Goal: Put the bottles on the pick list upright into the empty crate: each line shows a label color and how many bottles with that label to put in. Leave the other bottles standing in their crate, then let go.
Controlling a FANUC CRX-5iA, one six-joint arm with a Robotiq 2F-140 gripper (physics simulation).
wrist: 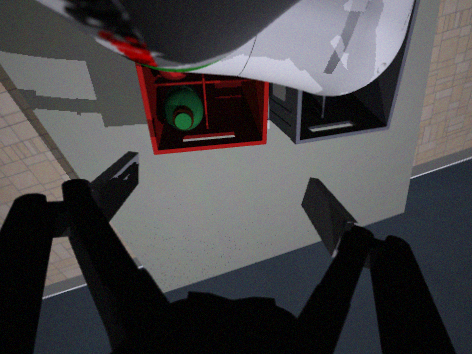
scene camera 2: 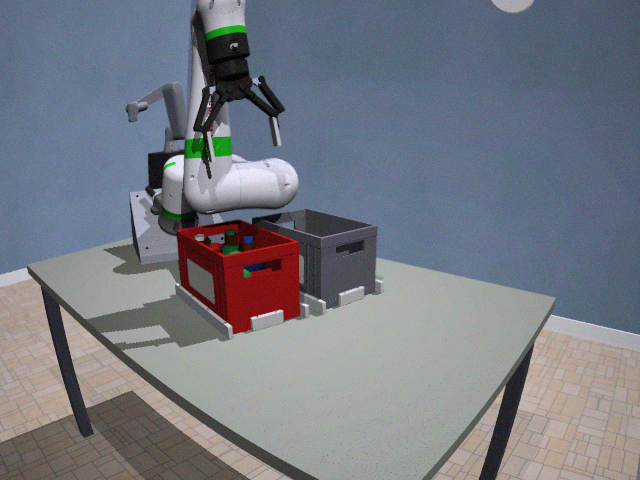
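Where they show: gripper, fingertip midpoint: (wrist: 225,180) (scene camera 2: 245,153); arm's base at its link origin: (scene camera 2: 178,221).
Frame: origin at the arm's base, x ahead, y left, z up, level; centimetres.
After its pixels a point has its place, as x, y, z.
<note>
The red crate (scene camera 2: 263,297) {62.2, -29.6, -3.3} (wrist: 212,149) {62.2, -29.3, 7.5} holds upright bottles. A green-labelled bottle (scene camera 2: 230,249) (wrist: 184,107) has a green cap. A blue-capped bottle (scene camera 2: 248,242) {51.5, -21.4, 5.3} stands beside it in the scene view. Part of a red bottle (wrist: 171,75) {50.3, -30.6, 1.9} shows at the arm's edge in the wrist view. A pale round top (scene camera 2: 200,238) {40.4, -26.9, 5.9} shows farther left. The grey crate (scene camera 2: 348,271) {70.1, -7.2, -2.3} (wrist: 345,134) {70.0, -6.4, 7.4} stands beside the red one; the visible part of its inside shows no bottle. My gripper (scene camera 2: 244,152) {56.9, -28.1, 27.0} (wrist: 225,180) {56.9, -28.1, 27.0} is open and empty, high above the crates. No readable pick list shows.
Low white blocks (scene camera 2: 267,319) {63.3, -30.0, -8.1} (scene camera 2: 351,295) {71.3, -7.5, -8.1} stand around the crates' bases on the table (scene camera 2: 403,361) {95.0, -28.7, -10.1}. The white arm (scene camera 2: 242,186) {51.4, -22.9, 18.8} (wrist: 310,55) {51.3, -17.3, 23.0} bends low behind and above the crates and hides their far parts in the wrist view. A blue wall (scene camera 2: 439,155) stands behind.
</note>
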